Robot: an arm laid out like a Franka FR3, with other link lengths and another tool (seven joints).
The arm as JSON. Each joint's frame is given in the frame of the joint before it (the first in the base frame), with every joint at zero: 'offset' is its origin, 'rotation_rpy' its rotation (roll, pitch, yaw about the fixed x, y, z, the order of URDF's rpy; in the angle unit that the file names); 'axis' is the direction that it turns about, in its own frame. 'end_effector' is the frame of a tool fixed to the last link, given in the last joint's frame.
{
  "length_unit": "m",
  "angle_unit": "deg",
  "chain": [
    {
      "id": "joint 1",
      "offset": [
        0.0,
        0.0,
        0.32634
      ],
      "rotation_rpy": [
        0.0,
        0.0,
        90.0
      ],
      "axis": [
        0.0,
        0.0,
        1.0
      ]
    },
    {
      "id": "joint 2",
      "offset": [
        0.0,
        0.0,
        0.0
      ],
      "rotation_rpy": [
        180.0,
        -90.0,
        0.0
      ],
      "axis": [
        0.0,
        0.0,
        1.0
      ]
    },
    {
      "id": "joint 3",
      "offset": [
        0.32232,
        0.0,
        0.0
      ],
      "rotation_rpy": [
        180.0,
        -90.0,
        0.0
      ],
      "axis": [
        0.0,
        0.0,
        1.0
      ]
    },
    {
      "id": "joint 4",
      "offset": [
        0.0,
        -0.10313,
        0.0
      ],
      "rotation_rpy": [
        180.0,
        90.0,
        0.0
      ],
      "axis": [
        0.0,
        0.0,
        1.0
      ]
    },
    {
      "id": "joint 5",
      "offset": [
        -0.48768,
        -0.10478,
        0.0
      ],
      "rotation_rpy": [
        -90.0,
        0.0,
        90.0
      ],
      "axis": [
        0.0,
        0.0,
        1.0
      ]
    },
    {
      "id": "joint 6",
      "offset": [
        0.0,
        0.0,
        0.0
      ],
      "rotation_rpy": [
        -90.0,
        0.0,
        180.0
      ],
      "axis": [
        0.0,
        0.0,
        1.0
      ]
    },
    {
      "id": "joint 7",
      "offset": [
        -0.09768,
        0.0,
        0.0
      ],
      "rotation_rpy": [
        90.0,
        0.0,
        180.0
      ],
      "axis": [
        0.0,
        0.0,
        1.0
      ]
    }
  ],
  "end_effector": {
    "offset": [
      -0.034,
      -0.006,
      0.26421
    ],
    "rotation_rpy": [
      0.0,
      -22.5,
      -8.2
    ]
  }
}
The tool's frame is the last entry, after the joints.
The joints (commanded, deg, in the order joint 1, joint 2, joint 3, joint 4, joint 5, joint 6, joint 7), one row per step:
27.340 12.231 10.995 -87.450 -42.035 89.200 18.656
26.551 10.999 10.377 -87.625 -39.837 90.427 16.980
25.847 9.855 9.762 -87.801 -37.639 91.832 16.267
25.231 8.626 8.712 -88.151 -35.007 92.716 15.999
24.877 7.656 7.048 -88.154 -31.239 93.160 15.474
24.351 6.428 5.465 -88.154 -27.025 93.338 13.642
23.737 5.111 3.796 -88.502 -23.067 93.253 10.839
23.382 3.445 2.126 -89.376 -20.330 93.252 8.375
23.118 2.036 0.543 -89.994 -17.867 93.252 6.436
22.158 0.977 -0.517 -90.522 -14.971 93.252 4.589
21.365 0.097 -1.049 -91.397 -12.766 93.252 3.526
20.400 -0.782 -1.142 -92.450 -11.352 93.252 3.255
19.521 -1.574 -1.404 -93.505 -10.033 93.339 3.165
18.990 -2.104 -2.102 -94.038 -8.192 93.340 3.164
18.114 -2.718 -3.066 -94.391 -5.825 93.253 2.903
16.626 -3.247 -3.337 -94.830 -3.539 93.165 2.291
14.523 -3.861 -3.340 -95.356 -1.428 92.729 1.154
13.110 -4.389 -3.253 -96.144 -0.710 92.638 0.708
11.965 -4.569 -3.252 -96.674 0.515 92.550 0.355
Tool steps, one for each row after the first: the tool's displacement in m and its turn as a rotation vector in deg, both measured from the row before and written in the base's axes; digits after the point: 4 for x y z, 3 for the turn. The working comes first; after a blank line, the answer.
Tool pose at each row, in the base's axes (x y z in m, rotation vector in deg; the steps are taken from these numbers as rounded here):
0.6512 0.2955 0.4209 131.029 26.259 -16.590
0.6542 0.2880 0.4298 133.104 27.472 -16.729
0.6573 0.2827 0.4377 135.708 27.838 -16.245
0.6585 0.2732 0.4440 138.716 27.118 -16.532
0.6585 0.2630 0.4485 142.527 26.332 -17.935
0.6565 0.2522 0.4562 146.185 26.979 -19.704
0.6537 0.2375 0.4630 149.061 28.584 -21.886
0.6503 0.2210 0.4711 151.039 29.859 -23.133
0.6476 0.2067 0.4790 153.105 30.700 -23.928
0.6457 0.1930 0.4833 155.638 31.480 -25.075
0.6420 0.1848 0.4830 157.547 31.989 -26.262
0.6381 0.1769 0.4818 159.020 31.508 -27.243
0.6350 0.1681 0.4797 160.541 30.636 -28.173
0.6332 0.1614 0.4794 162.697 29.670 -29.012
0.6323 0.1502 0.4818 165.550 28.365 -29.807
0.6311 0.1396 0.4829 168.074 27.604 -30.673
0.6288 0.1240 0.4840 170.261 26.997 -31.884
0.6268 0.1116 0.4821 171.171 25.995 -32.659
0.6256 0.1039 0.4790 172.486 25.296 -33.628

0.0030 -0.0075 0.0089 2.260 0.588 0.319
0.0031 -0.0053 0.0079 2.614 -0.095 -0.206
0.0012 -0.0095 0.0063 2.714 0.174 -1.248
0.0000 -0.0102 0.0045 3.430 1.006 -1.729
-0.0020 -0.0108 0.0077 3.612 1.594 -0.778
-0.0028 -0.0147 0.0068 3.099 2.027 -0.038
-0.0034 -0.0165 0.0081 2.193 1.227 0.124
-0.0027 -0.0143 0.0079 2.175 0.822 -0.116
-0.0019 -0.0137 0.0043 2.602 1.075 -0.337
-0.0037 -0.0082 -0.0003 1.944 1.013 -0.351
-0.0039 -0.0079 -0.0012 1.261 0.699 -0.832
-0.0031 -0.0088 -0.0021 1.207 0.613 -1.078
-0.0018 -0.0067 -0.0003 1.790 0.568 -1.288
-0.0009 -0.0112 0.0024 2.372 0.533 -1.664
-0.0012 -0.0106 0.0011 2.230 0.612 -1.220
-0.0023 -0.0156 0.0011 1.986 0.834 -1.042
-0.0020 -0.0124 -0.0019 0.656 0.486 -0.899
-0.0012 -0.0077 -0.0031 1.143 0.631 -0.830

